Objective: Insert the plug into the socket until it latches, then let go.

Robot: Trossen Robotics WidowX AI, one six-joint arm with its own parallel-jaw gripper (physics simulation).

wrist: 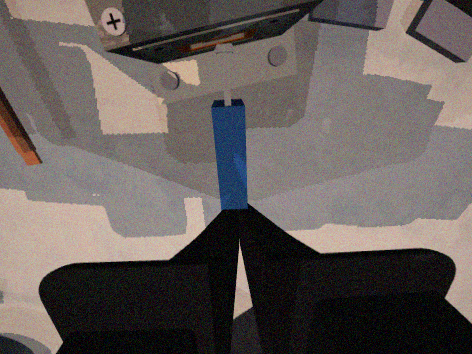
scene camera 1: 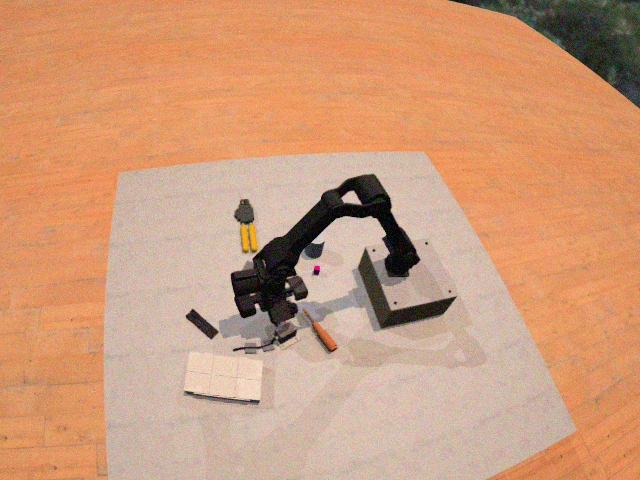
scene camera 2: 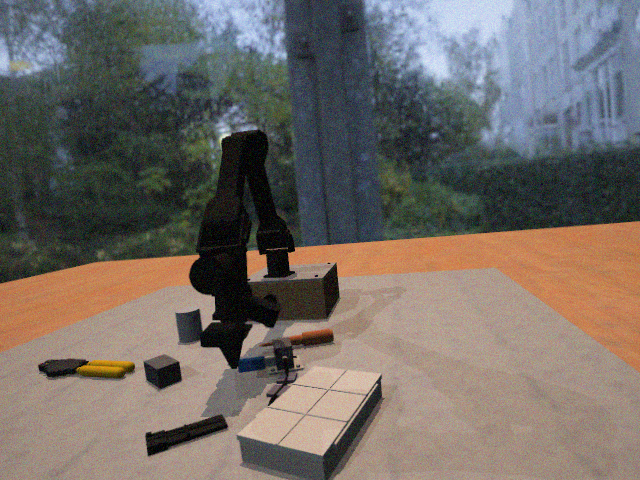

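Pixels of known places: gripper, fingertip midpoint: (wrist: 237, 209) (scene camera 2: 234, 368); arm's base, link origin: (scene camera 1: 396, 267) (scene camera 2: 279, 275).
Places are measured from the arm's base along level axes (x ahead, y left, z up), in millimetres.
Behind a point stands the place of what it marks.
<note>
The blue plug (scene camera 2: 251, 364) {x 347, y 112, z -91 mm} (wrist: 231, 155) {x 340, y 114, z -83 mm} lies with its thin grey front end pointing toward the socket, a dark grey box (scene camera 1: 285, 333) {x 317, y 172, z -60 mm} (scene camera 2: 283, 353) {x 336, y 173, z -71 mm} (wrist: 200, 20) {x 320, y 147, z -60 mm} with screws and a base plate. The front end is at the base plate, close to the box's slotted face; whether it enters the socket cannot be told. My gripper (scene camera 2: 235, 365) {x 356, y 82, z -96 mm} (wrist: 237, 209) {x 356, y 82, z -96 mm} is shut and empty. Its fingertips meet at the plug's rear end in the wrist view, touching or nearly so. In scene camera 1 the arm hides the plug and fingertips.
An orange screwdriver (scene camera 1: 323, 334) {x 214, y 167, z -78 mm} (scene camera 2: 316, 337) {x 216, y 184, z -86 mm} lies beside the socket. A pale tiled box (scene camera 1: 223, 377) {x 477, y 297, z -70 mm} (scene camera 2: 310, 408) {x 496, y 290, z -69 mm} and a black bar (scene camera 1: 201, 323) {x 543, y 133, z -95 mm} (scene camera 2: 186, 434) {x 553, y 142, z -93 mm} are near. Yellow-handled pliers (scene camera 1: 245, 224) {x 432, y -224, z -89 mm} (scene camera 2: 105, 367) {x 431, y -156, z -84 mm}, a dark cube (scene camera 2: 162, 370) {x 434, y -9, z -74 mm} and a grey cylinder (scene camera 2: 188, 325) {x 237, y -117, z -64 mm} stand farther off.
</note>
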